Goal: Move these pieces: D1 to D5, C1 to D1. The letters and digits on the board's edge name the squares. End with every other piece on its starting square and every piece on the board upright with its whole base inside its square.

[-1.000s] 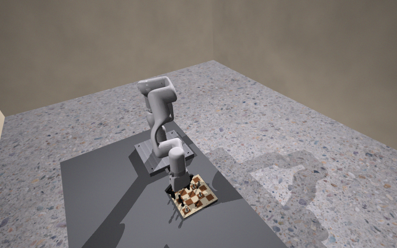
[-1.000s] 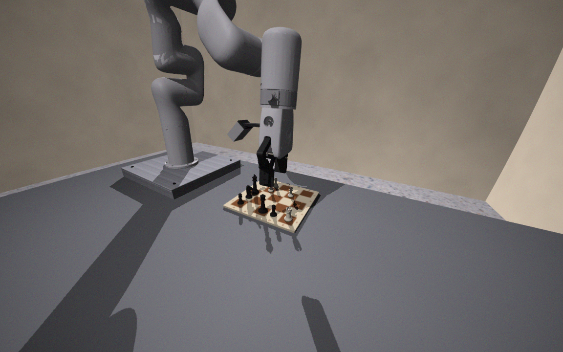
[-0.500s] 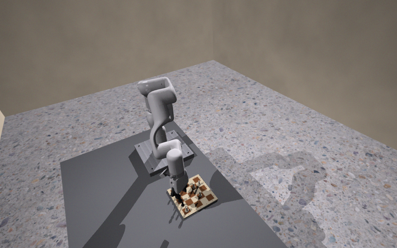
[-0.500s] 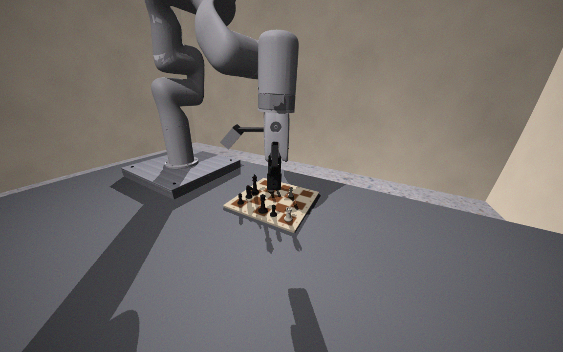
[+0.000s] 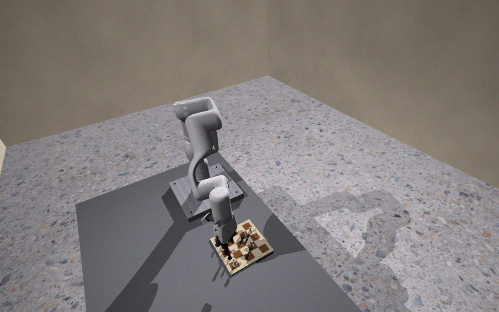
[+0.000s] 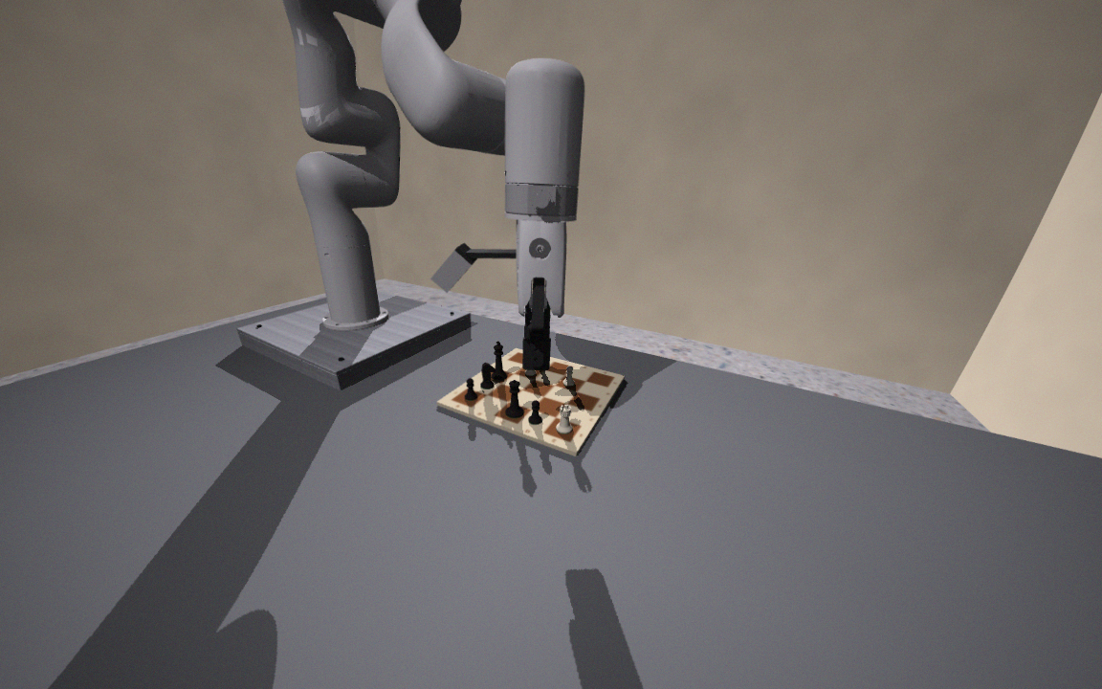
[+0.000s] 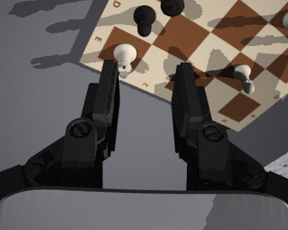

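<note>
My gripper is now 40 mm short of the white piece, 10 mm to the right of it and 90 mm above it. The rest, counted from my hand: chessboard (50 mm behind, 70 mm to the left, 110 mm below).
</note>
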